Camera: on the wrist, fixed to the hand. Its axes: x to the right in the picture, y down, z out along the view.
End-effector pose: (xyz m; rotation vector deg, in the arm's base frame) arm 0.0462 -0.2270 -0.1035 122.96 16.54 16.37
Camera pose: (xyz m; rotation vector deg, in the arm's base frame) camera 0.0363 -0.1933 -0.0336 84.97 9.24 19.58
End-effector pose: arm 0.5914 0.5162 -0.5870 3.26 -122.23 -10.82
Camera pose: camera 0.6454 0.5458 -0.5387 -19.36 -112.12 -50.60
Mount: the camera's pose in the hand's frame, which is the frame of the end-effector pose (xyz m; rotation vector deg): 0.0077 0.0386 -0.0676 -38.47 0.70 0.30
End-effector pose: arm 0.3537 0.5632 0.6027 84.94 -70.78 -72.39
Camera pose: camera 0.4139 0.5473 0.6500 56.62 -39.68 -84.28
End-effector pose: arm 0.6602 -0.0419 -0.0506 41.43 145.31 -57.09
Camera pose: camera 0.6682 0.0323 -0.0273 30.02 150.27 -5.50
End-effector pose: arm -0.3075 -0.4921 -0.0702 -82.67 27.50 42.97
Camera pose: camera -0.3200 -0.5587 -0.1092 -118.44 13.94 54.90
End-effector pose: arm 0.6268 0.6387 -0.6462 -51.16 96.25 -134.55
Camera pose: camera 0.5760 0.6767 -0.6920 51.20 -136.84 96.63
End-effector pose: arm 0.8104 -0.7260 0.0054 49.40 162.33 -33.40
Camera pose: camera 0.8252 -0.6658 0.0531 41.63 156.27 21.19
